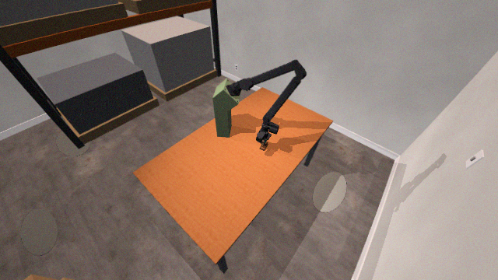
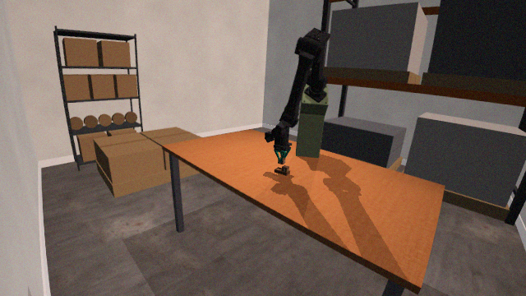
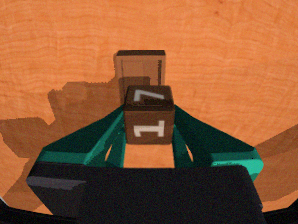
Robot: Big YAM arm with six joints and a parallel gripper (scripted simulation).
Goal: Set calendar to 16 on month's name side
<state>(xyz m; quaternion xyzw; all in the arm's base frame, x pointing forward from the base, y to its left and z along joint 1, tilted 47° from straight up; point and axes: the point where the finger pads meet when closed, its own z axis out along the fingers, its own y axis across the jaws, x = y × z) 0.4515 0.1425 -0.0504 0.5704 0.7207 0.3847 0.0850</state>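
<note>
My gripper is now 1 cm to the right of the dark calendar tray and 6 cm above it. From my hand the other things lie so: brown calendar cube: 1 cm below.
</note>
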